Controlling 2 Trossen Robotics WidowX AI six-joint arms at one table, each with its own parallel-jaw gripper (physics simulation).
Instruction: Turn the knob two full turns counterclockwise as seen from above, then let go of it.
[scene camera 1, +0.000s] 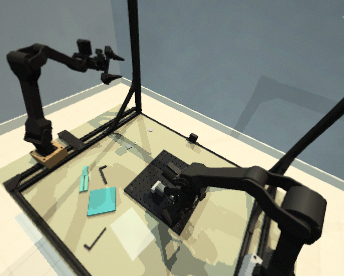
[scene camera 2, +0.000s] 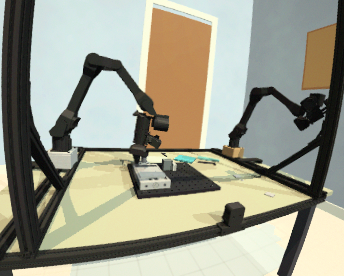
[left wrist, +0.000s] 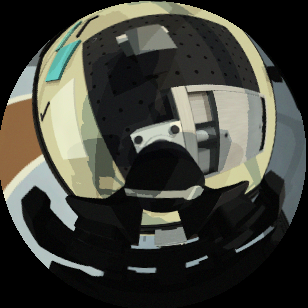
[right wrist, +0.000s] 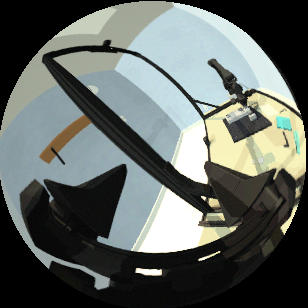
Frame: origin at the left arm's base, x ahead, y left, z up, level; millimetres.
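Where they show: left gripper, between the fingertips: (scene camera 1: 181, 214) (scene camera 2: 136, 163); right gripper, between the fingertips: (scene camera 1: 123, 68) (scene camera 2: 319, 113) (right wrist: 166, 166); left arm's base, origin of its link: (scene camera 2: 61, 149) (left wrist: 170, 245) (right wrist: 231, 93); right arm's base, origin of its link: (scene camera 1: 47, 149) (scene camera 2: 233, 146).
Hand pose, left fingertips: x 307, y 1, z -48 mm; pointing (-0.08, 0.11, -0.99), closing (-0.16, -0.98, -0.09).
Observation:
Things, the pixels of their top centre, and the offset from my left fingertips. "spot": a spot on its surface instead. Level surfaces: height alone.
- round black knob, centre of its top: (left wrist: 165, 193) dx +28, dy -10, dz +55 mm
- pale metal bracket, a spot on its surface: (left wrist: 154, 131) spot: dx +46, dy -7, dz +7 mm
- brushed metal unit, centre of its top: (left wrist: 246, 129) (scene camera 2: 149, 171) (right wrist: 234, 112) dx +39, dy -120, dz +9 mm
- black perforated board, height of its surface: dz -20 mm
- small grey block, a spot on its surface: (left wrist: 150, 39) (scene camera 2: 166, 159) (scene camera 1: 162, 188) spot: dx +123, dy -21, dz +24 mm
- turquoise square, a spot on its surface: (scene camera 1: 102, 201) spot: dx +280, dy +174, dz -23 mm
- turquoise pliers, centre of its top: (scene camera 1: 84, 177) dx +433, dy +166, dz -21 mm
- white sheet, centre of its top: (left wrist: 61, 123) (scene camera 1: 132, 231) (scene camera 2: 154, 158) dx +105, dy +164, dz -28 mm
The round black knob (left wrist: 165, 167) sticks out of a pale metal bracket (left wrist: 154, 131) at the end of a brushed metal unit (left wrist: 240, 117) (scene camera 2: 152, 177), which sits on the black perforated board (scene camera 1: 141, 185) (scene camera 2: 200, 186) (left wrist: 192, 42). My left gripper (left wrist: 155, 171) (scene camera 2: 139, 159) is low over that end of the unit, with its fingers drawn in around the knob and shut on it. The fingertips are partly hidden behind the dark knob, and its turn angle cannot be read. My right gripper (scene camera 1: 120, 68) (right wrist: 166, 166) is open and empty, high above the far left of the table in scene camera 1.
A small grey block (scene camera 1: 159, 188) (scene camera 2: 169, 164) (left wrist: 150, 39) stands on the board near the gripper. A turquoise square (scene camera 1: 102, 201), turquoise pliers (scene camera 1: 84, 179), two black hex keys (scene camera 1: 103, 173) (scene camera 1: 95, 239) and a white sheet (scene camera 1: 131, 234) lie on the table. Black frame posts (scene camera 1: 134, 55) stand at the table edges.

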